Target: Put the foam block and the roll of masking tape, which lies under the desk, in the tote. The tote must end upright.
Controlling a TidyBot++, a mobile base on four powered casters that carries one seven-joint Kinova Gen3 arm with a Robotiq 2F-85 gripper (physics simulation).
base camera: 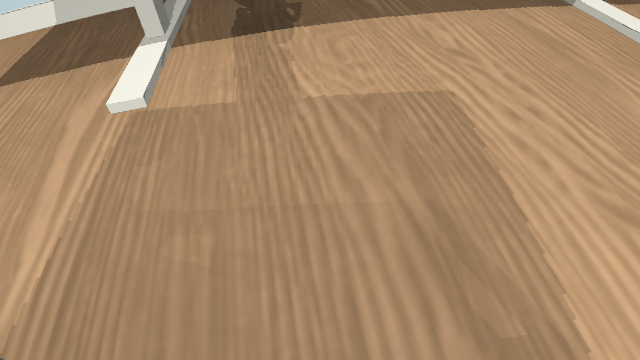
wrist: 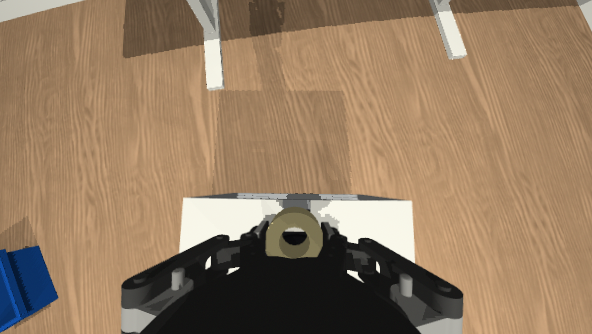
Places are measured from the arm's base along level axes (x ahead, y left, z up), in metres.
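Where they show: gripper, between the fingertips: [wrist: 294, 231].
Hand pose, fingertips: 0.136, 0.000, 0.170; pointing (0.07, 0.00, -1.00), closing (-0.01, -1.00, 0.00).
Note:
Each offset is from my fingertips to the top centre of the thing, as dx, dy, dz. "spot": to the spot under its first point.
The roll of masking tape @(-0.005, +0.000, +0.018) [wrist: 295, 218], a tan ring, is held between the fingers at the lower middle of the wrist view. My gripper [wrist: 294, 231] is shut on it, above the white top of the robot's base. The gripper and the tape do not show in the base camera view. Part of a blue object @(spot: -0.390, +1.175, -0.529) [wrist: 37, 277], which looks like the tote, shows at the lower left edge of the wrist view; whether it is upright cannot be told from this part. The foam block does not show in either view.
The white base top [wrist: 210, 222] lies beneath the gripper. A white desk foot [base camera: 137, 75] [wrist: 214, 67] stands on the wooden floor ahead on the left. Another white foot [base camera: 612, 16] [wrist: 451, 40] is farther right. The desk's shadow crosses the floor at the top.

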